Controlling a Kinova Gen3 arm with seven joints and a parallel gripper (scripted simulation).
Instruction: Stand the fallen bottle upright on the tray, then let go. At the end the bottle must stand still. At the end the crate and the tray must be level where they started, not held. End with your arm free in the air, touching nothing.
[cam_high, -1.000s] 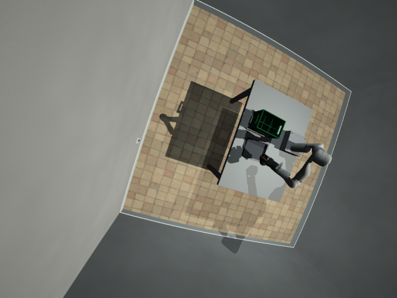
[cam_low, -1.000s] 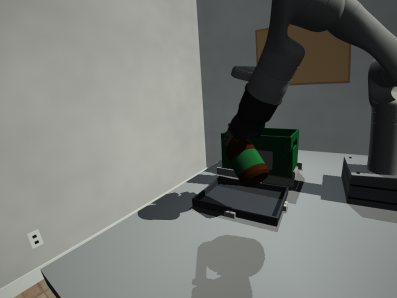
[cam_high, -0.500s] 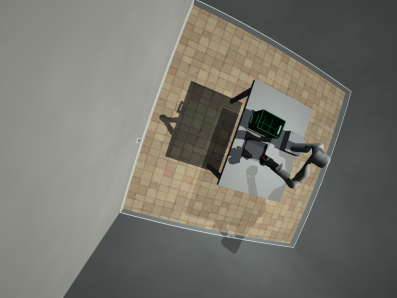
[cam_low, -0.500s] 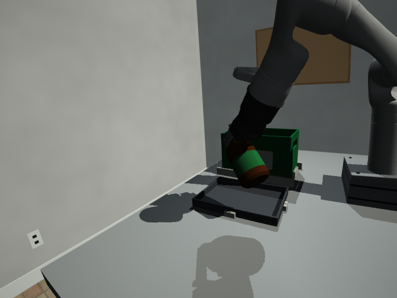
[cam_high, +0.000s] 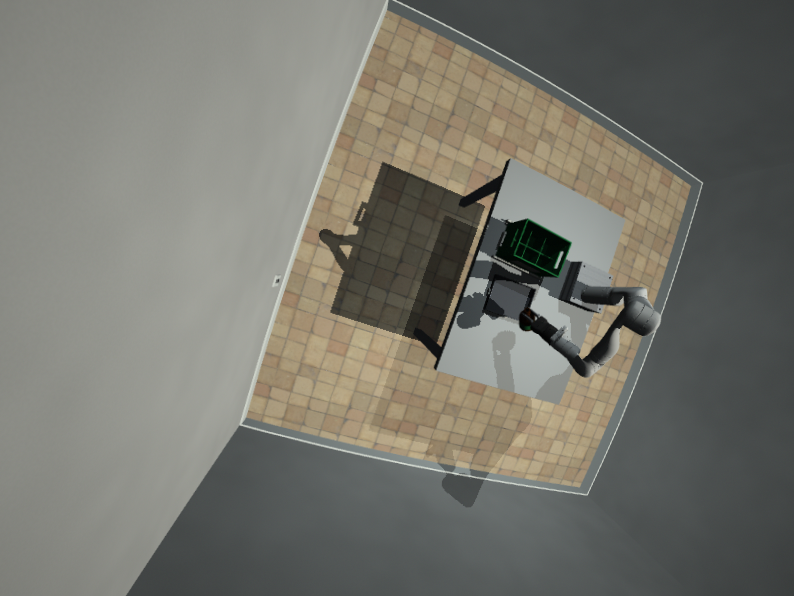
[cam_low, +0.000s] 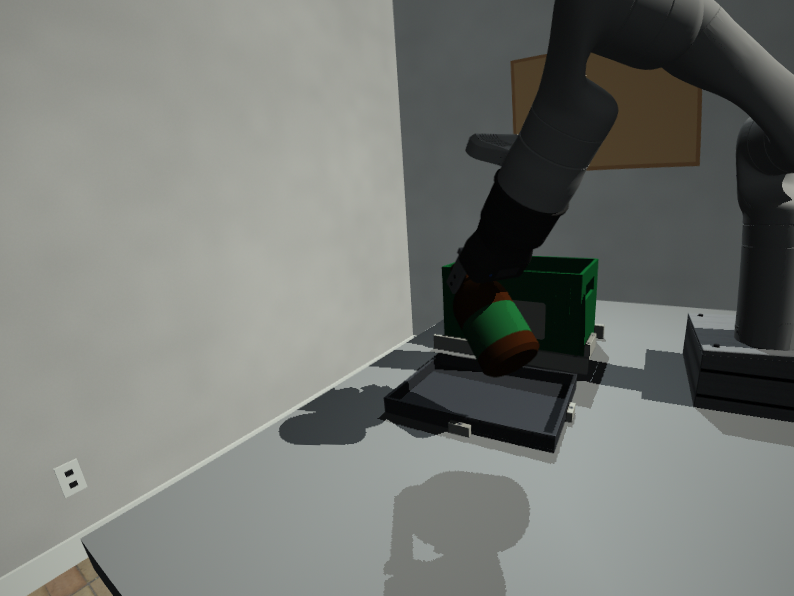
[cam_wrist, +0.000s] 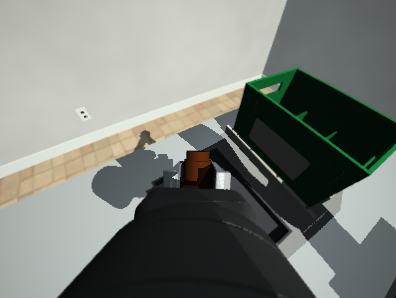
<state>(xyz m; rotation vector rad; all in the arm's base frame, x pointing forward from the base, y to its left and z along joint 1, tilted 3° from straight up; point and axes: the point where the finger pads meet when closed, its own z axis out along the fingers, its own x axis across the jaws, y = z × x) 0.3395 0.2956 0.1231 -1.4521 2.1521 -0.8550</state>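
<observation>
The brown bottle is 4 cm below my hand, 3 cm behind it and 1 cm to the left of it. Also, from my hand: green crate (31 cm to the right, 12 cm below, 8 cm ahead); then black tray (19 cm below, 5 cm to the right, 1 cm ahead).
</observation>
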